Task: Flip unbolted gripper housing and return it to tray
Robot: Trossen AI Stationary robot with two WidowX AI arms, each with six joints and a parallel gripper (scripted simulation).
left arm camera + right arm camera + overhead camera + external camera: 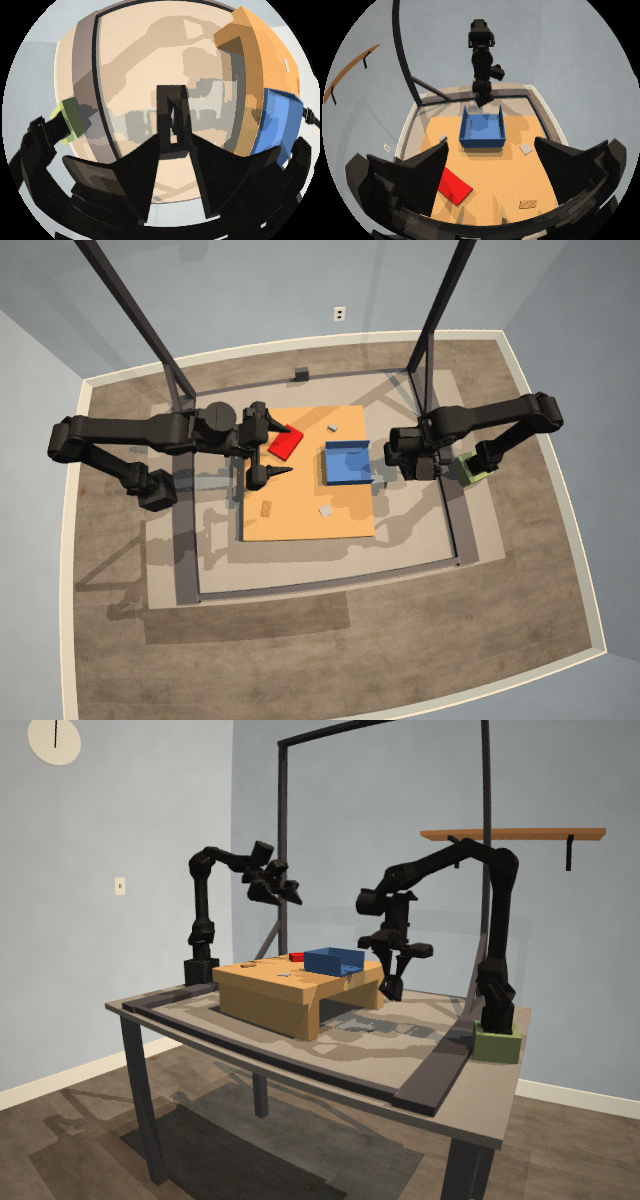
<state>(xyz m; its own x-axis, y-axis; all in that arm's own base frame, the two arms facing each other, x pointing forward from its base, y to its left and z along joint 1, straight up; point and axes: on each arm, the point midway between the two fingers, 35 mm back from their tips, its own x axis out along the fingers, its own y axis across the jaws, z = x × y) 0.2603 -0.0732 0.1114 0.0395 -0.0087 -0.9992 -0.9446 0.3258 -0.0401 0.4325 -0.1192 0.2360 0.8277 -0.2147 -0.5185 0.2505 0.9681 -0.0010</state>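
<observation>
Right now my left hand is 10 mm to the right of the dark gripper housing and 50 mm above it. Also, from my left hand: orange wooden bench (10 mm behind, 300 mm to the right, 90 mm below); then blue tray (210 mm to the right, 20 mm below).
</observation>
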